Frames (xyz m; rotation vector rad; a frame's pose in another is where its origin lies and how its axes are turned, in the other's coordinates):
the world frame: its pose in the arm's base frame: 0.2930 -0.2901 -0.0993 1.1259 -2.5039 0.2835
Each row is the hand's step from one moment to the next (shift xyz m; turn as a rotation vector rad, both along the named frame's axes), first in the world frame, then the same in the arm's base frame.
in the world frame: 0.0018 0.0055 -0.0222 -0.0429 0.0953 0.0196
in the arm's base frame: 0.0005 0.0098 0.0208 -0.0506 0.0853 -0.0384
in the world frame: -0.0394 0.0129 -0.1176 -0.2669 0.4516 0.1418
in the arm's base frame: 0.0445 0.0741 0.0899 -0.2139 0.4307 -0.2530
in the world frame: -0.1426 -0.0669 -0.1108 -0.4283 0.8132 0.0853
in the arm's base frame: 0.1654 0.0890 0.0427 -0.3732 0.7967 -0.2793
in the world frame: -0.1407 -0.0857 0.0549 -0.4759 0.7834 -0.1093
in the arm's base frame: 0.1358 0.0204 -0.1064 -0.2719 0.8737 -0.1218
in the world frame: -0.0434 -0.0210 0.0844 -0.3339 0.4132 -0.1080
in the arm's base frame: 0.0204 -0.0125 -0.0942 -0.0801 0.5335 -0.0532
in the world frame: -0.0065 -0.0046 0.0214 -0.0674 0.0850 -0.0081
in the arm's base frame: 0.0019 -0.0057 -0.0220 -0.0209 0.1042 -0.0232
